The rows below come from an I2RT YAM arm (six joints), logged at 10 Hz.
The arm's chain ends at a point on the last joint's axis. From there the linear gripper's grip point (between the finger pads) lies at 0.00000 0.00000 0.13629 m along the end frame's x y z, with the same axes.
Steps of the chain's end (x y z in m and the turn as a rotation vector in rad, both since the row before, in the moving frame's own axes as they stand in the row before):
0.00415, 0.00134, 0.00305, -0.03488, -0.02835, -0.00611
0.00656, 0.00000, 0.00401, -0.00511, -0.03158, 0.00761
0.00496, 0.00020, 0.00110, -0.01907, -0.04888, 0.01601
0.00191, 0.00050, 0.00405, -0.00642, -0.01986, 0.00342
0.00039, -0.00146, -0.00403, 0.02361, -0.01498, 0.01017
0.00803, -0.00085, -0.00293, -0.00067, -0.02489, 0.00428
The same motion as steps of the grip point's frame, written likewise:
0.00030, 0.00610, 0.00291, -0.03488, -0.02835, -0.00611
0.00225, 0.00068, 0.00394, -0.00511, -0.03158, 0.00761
-0.00172, 0.00274, 0.00091, -0.01907, -0.04888, 0.01601
-0.00080, 0.00137, 0.00402, -0.00642, -0.01986, 0.00342
-0.00163, -0.00469, -0.00408, 0.02361, -0.01498, 0.01017
0.00464, -0.00077, -0.00297, -0.00067, -0.02489, 0.00428

